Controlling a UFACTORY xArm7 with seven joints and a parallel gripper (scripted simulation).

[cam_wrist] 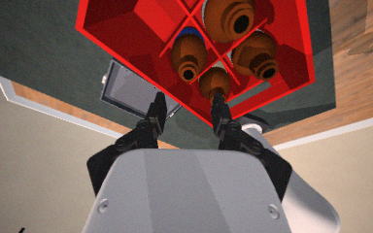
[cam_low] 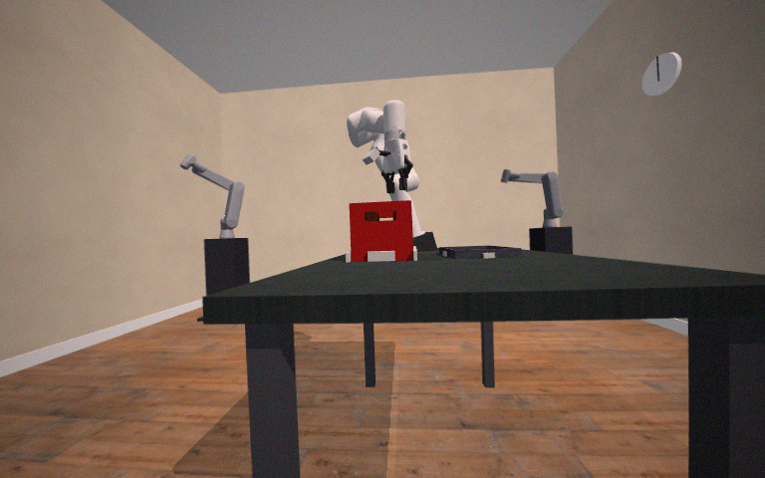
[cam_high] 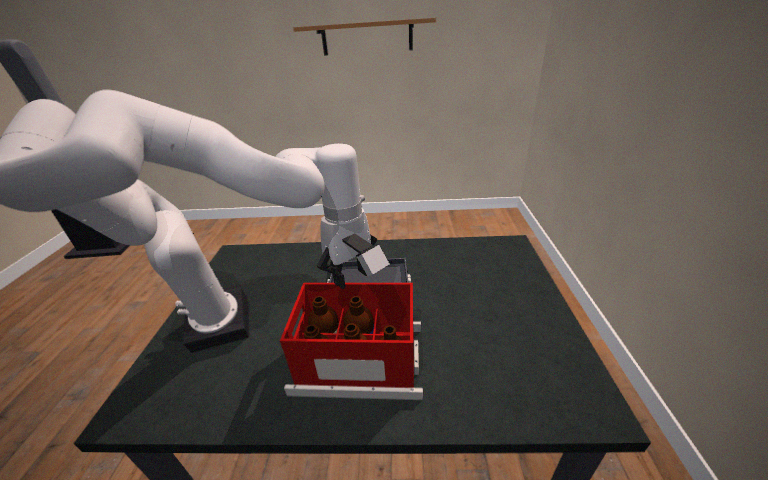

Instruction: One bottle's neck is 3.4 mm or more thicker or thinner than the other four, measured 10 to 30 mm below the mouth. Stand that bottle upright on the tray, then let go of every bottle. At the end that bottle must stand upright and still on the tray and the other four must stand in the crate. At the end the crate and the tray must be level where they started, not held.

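Now: hand 40 mm to the left of the crate and 160 mm above it. Round my hand: tray: 30 mm ahead, 250 mm to the left, 230 mm below.
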